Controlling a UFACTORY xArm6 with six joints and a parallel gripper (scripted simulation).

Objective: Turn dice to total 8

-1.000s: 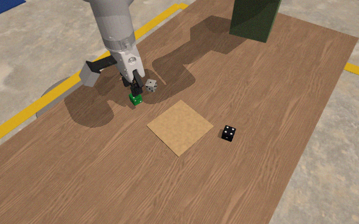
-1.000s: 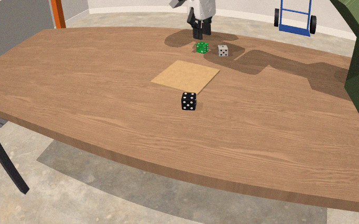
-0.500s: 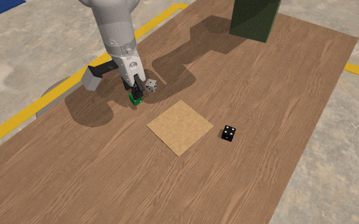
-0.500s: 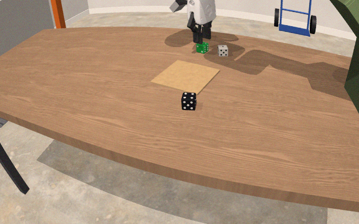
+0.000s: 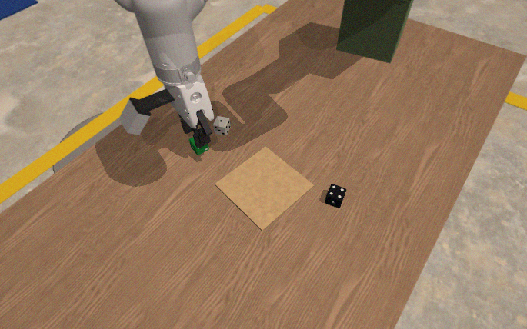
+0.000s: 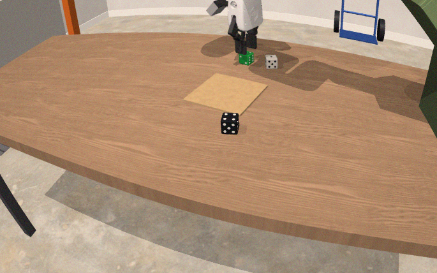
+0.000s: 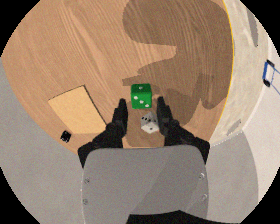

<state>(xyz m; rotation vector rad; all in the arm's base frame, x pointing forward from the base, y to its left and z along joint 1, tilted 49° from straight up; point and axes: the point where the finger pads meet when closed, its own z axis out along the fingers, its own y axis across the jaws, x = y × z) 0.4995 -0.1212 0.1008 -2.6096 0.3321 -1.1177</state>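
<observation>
My hand is 40 mm above the green die. From my hand the other things lie so: tan mat: 170 mm to the left, 50 mm below, 30 mm behind; white die: 70 mm behind, 40 mm below, 10 mm to the right; black die: 290 mm to the left, 100 mm behind, 40 mm below.
</observation>
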